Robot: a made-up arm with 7 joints. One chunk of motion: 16 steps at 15 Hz.
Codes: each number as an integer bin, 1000 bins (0 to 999) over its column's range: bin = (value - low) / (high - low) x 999, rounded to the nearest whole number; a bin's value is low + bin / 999 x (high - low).
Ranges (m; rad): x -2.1..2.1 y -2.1..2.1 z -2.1..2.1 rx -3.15..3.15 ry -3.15..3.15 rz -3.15..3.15
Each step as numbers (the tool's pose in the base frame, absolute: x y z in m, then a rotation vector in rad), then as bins.
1 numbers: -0.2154 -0.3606 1.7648 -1.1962 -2.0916 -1.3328
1 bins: 448 414 919 310 168 288
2 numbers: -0.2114 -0.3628 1.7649 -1.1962 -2.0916 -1.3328
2 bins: 449 413 919 310 168 288
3 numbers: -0.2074 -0.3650 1.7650 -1.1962 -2.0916 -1.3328
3 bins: 450 413 919 310 168 288
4 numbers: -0.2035 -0.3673 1.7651 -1.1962 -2.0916 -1.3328
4 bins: 451 412 919 310 168 288
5 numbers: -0.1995 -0.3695 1.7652 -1.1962 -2.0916 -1.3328
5 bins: 452 412 919 310 168 288
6 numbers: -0.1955 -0.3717 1.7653 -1.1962 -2.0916 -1.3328
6 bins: 453 411 919 310 168 288
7 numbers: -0.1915 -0.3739 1.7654 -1.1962 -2.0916 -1.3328
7 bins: 454 411 919 310 168 288
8 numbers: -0.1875 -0.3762 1.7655 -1.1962 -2.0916 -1.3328
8 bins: 455 410 919 310 168 288
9 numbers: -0.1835 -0.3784 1.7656 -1.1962 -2.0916 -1.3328
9 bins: 456 409 919 310 168 288
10 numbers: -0.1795 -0.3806 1.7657 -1.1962 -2.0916 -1.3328
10 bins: 457 409 919 310 168 288
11 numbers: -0.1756 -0.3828 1.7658 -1.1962 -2.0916 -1.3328
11 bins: 458 408 920 310 168 288
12 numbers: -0.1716 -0.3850 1.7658 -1.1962 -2.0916 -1.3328
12 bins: 459 408 920 310 168 288
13 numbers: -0.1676 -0.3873 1.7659 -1.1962 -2.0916 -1.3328
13 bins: 460 407 920 310 168 288
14 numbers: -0.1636 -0.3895 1.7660 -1.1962 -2.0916 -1.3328
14 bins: 461 407 920 310 168 288
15 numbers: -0.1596 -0.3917 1.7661 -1.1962 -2.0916 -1.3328
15 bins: 462 406 920 310 168 288
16 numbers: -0.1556 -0.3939 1.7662 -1.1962 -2.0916 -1.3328
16 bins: 462 406 920 310 168 288
